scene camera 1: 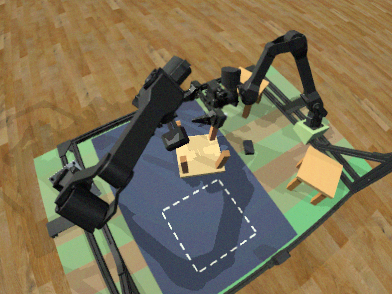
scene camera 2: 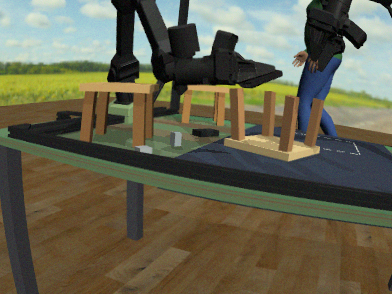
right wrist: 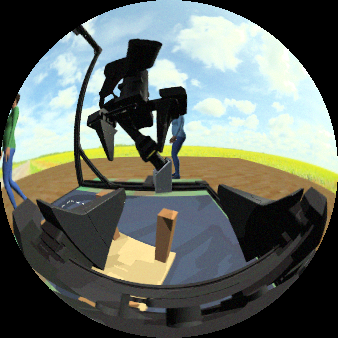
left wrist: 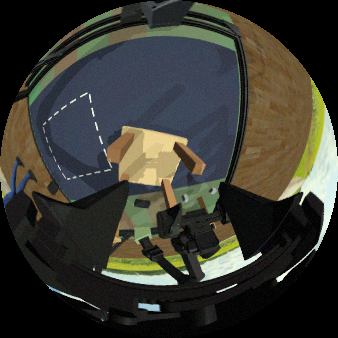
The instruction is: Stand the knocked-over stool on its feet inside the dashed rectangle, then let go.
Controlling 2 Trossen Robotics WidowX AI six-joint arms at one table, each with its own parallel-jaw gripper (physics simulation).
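Observation:
The light wood stool (scene camera 1: 200, 156) (scene camera 2: 272, 146) (left wrist: 150, 156) (right wrist: 131, 257) lies upside down, seat flat on the blue mat, legs pointing up. It is outside the dashed rectangle (scene camera 1: 162, 211) (left wrist: 89, 93), above it in scene camera 1. My left gripper (scene camera 1: 175, 139) (left wrist: 175, 186) (right wrist: 132, 156) is open and empty, high above the mat; its fingers partly hide each other in scene camera 1. My right gripper (scene camera 1: 190, 107) (scene camera 2: 278, 74) is open and empty, just above the height of the leg tops, at the stool's far side in scene camera 1.
Two orange-brown stools stand upright on the striped table: one stool (scene camera 1: 320, 172) at the right and another stool (scene camera 1: 254, 82) near the right arm. A black block (scene camera 1: 249, 147) (scene camera 2: 205, 132) and small grey blocks (scene camera 2: 175, 138) (left wrist: 185, 198) lie beside the mat. Dark rails edge the table.

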